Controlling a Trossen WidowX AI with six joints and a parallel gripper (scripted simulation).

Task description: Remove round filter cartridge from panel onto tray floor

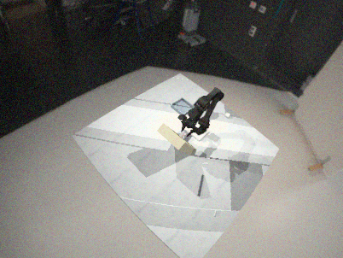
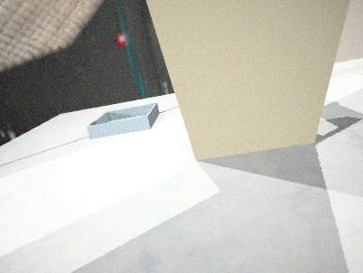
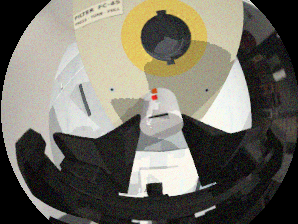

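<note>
Now: gripper tip 30 mm short of the service panel, 10 mm to the left of it and 40 mm above it. From my gripper tip the other things lie so: round filter cartridge: right at my gripper tip; tray: 370 mm behind, 260 mm to the right, 210 mm below.
</note>
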